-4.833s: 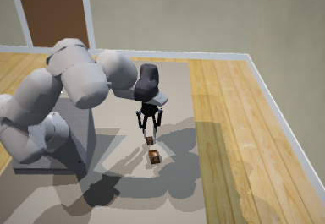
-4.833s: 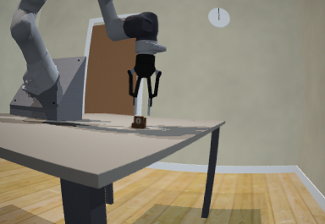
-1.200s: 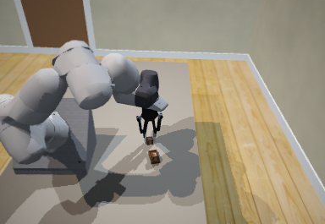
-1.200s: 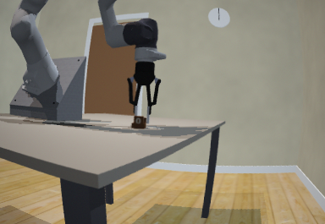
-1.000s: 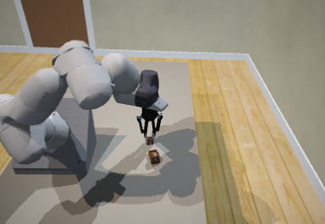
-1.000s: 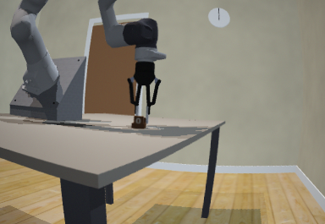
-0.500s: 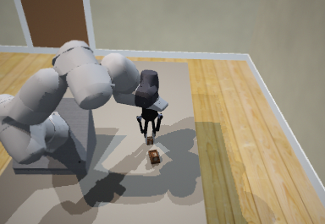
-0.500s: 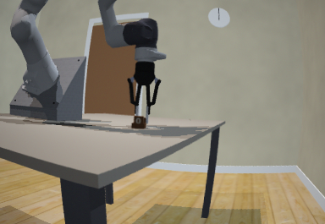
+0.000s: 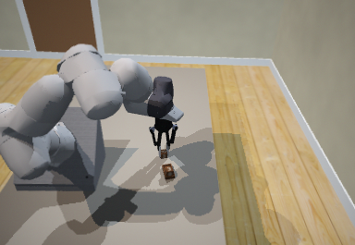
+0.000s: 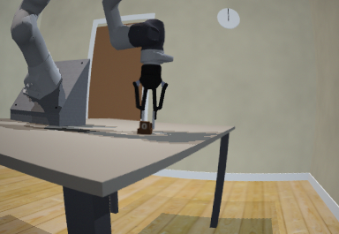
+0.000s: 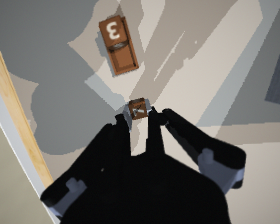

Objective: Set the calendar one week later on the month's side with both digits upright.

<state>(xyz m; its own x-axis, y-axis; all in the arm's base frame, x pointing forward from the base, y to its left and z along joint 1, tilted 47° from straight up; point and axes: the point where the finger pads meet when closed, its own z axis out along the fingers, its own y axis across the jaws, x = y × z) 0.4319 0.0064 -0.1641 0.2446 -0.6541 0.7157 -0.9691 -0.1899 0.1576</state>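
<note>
Right now my hand is 3 cm short of the brown tray, 11 cm to the left of it and 3 cm above it.
</note>
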